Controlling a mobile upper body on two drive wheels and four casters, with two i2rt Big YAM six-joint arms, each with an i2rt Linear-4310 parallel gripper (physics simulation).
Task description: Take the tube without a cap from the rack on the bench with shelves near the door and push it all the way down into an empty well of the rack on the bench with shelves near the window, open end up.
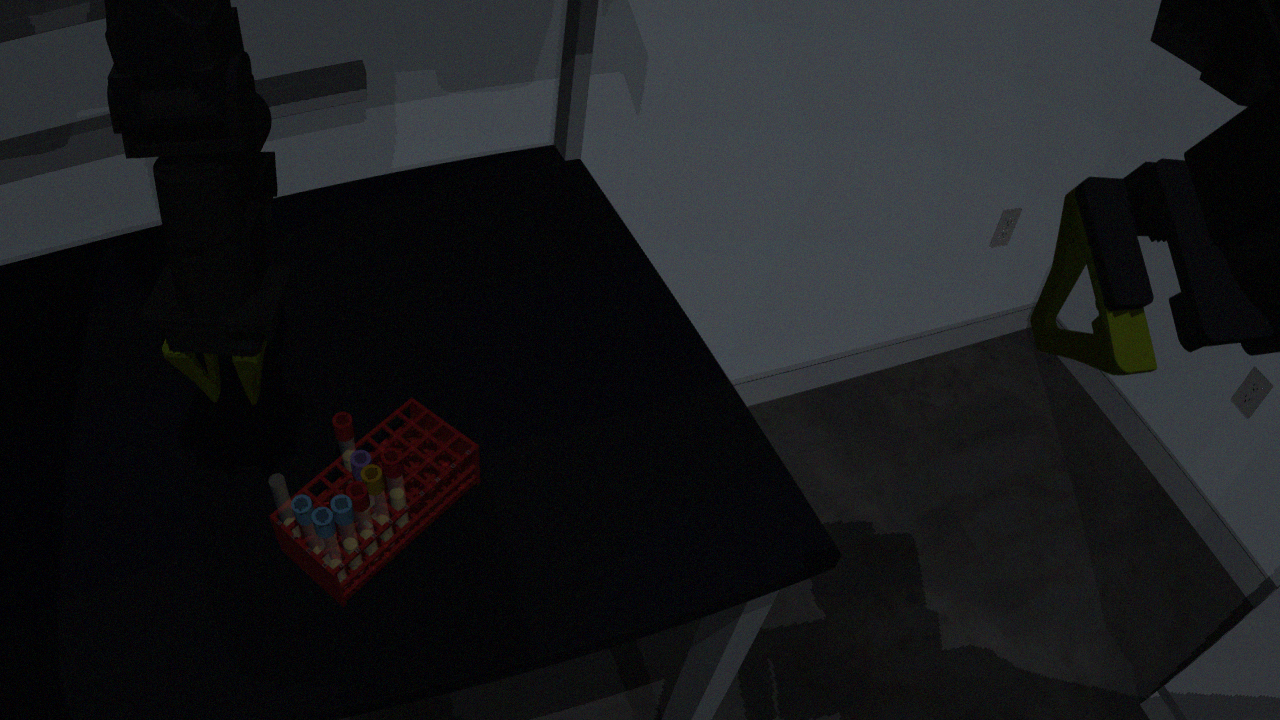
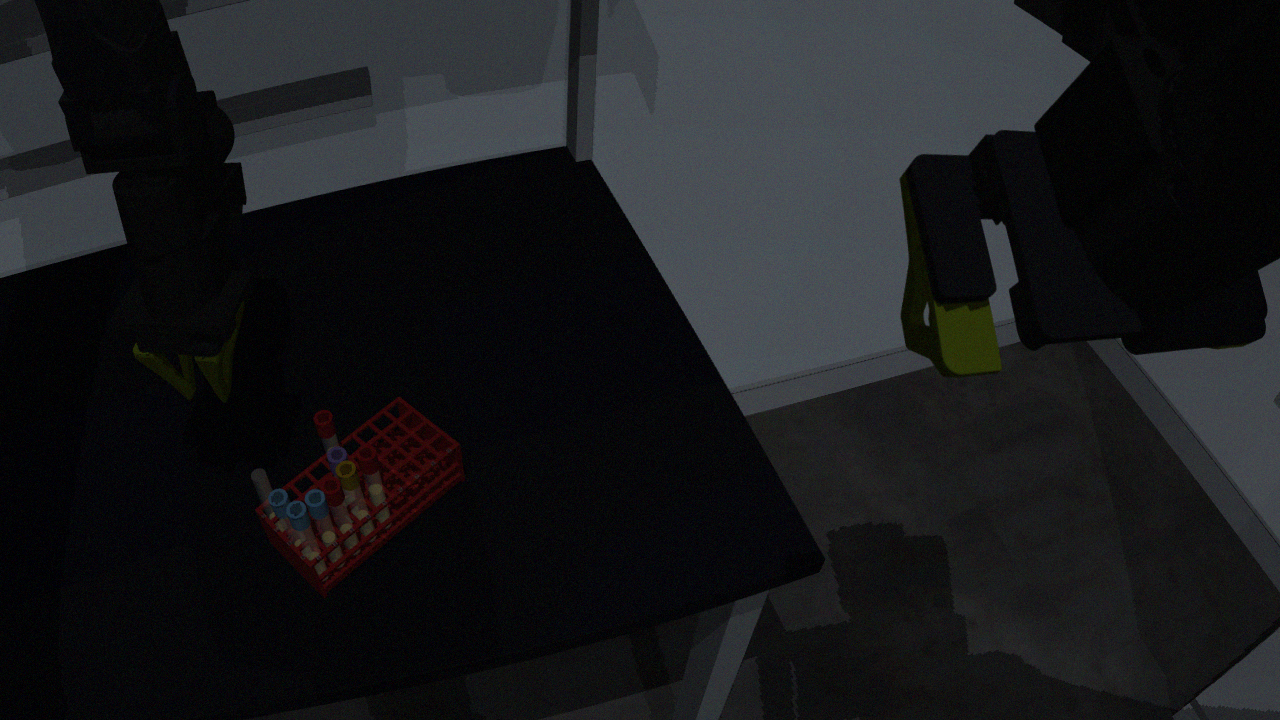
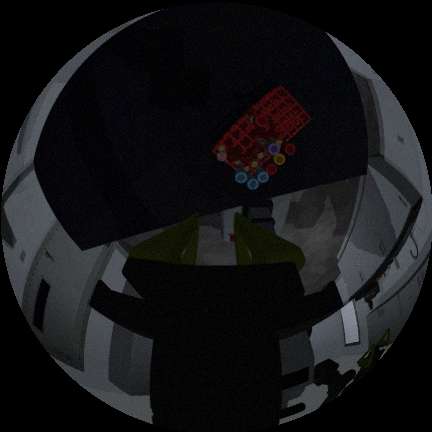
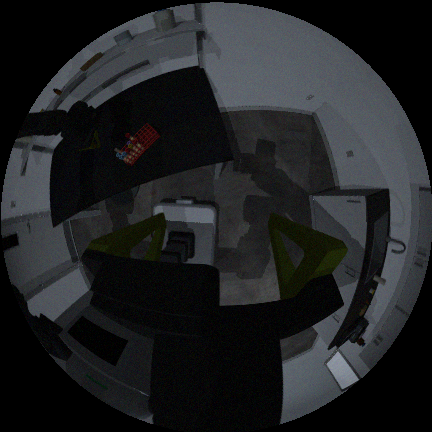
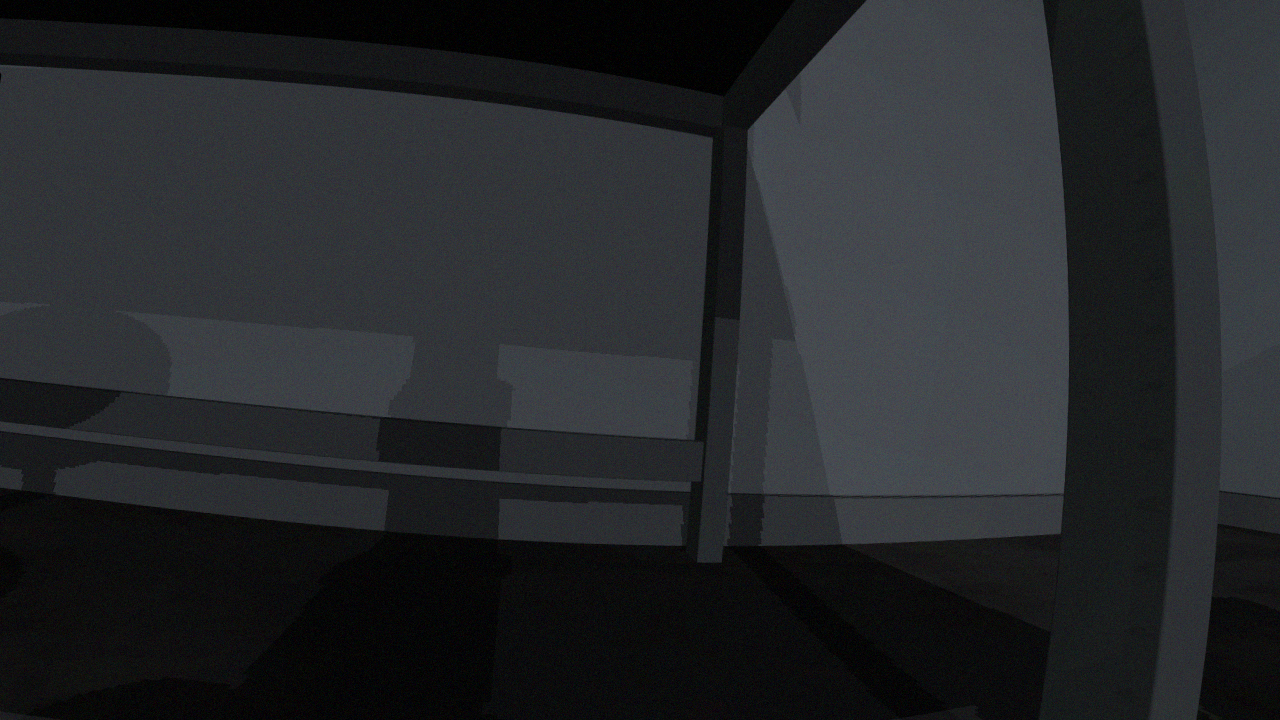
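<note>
A red rack (image 1: pixel 304 559) (image 2: pixel 290 555) (image 3: pixel 282 89) stands on the black bench (image 1: pixel 581 402) (image 2: pixel 572 402) (image 3: pixel 125 125). A pale tube without a coloured cap (image 1: pixel 280 490) (image 2: pixel 261 483) (image 3: pixel 222 156) stands upright in its left corner; which end is up cannot be told. My left gripper (image 1: pixel 236 399) (image 2: pixel 207 396) (image 3: pixel 216 218) is open by a small gap and empty, above the bench, behind and left of the rack, apart from the tube. My right gripper (image 4: pixel 216 218) is wide open and empty, away from the bench at the right. Whether this bench is the door or window one cannot be told.
Blue-capped tubes (image 1: pixel 323 519) stand near the pale tube, with a yellow-capped tube (image 1: pixel 372 479), a purple-capped tube (image 1: pixel 360 461) and red-capped tubes (image 1: pixel 343 428) further along the rack. A shelf post (image 1: pixel 572 89) rises at the bench's back corner. A wall (image 1: pixel 850 179) stands beyond.
</note>
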